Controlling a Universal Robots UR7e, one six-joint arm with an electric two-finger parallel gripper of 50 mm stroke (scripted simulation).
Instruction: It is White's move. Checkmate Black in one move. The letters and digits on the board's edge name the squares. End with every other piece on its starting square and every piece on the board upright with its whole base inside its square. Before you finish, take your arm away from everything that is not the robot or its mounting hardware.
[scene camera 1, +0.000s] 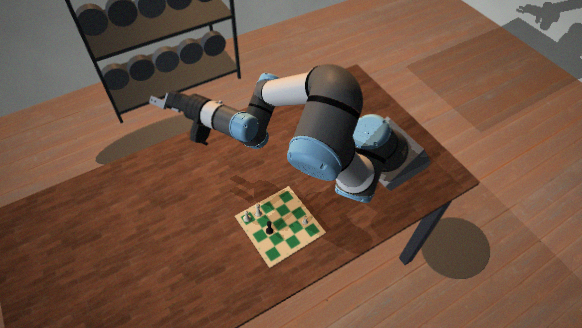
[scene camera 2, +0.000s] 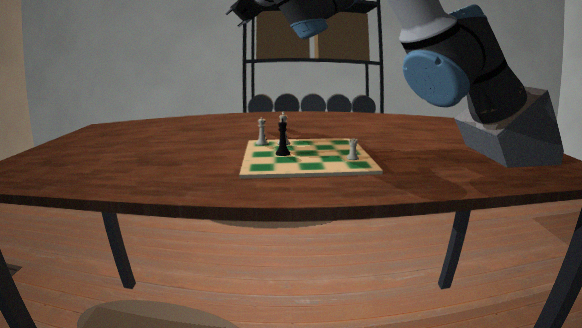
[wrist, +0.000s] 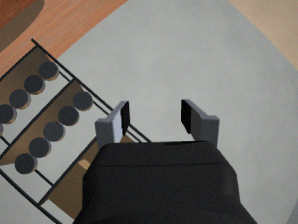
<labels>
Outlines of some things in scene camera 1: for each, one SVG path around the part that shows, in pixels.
The gripper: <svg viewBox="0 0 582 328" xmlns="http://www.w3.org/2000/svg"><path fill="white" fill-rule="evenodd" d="M151 96L149 103L162 109L169 108L176 112L182 111L184 116L191 120L195 119L195 110L199 102L206 98L198 94L185 96L176 91L166 93L164 101Z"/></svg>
A green-and-cream chessboard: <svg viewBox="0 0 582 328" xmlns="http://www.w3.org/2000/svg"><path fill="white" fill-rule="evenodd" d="M289 186L259 202L259 209L262 211L260 217L255 216L255 205L246 209L251 217L249 222L243 220L245 216L244 211L235 215L235 218L269 268L326 234ZM268 221L272 222L272 234L266 233ZM304 215L308 216L307 225L304 225L302 223Z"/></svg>
</labels>
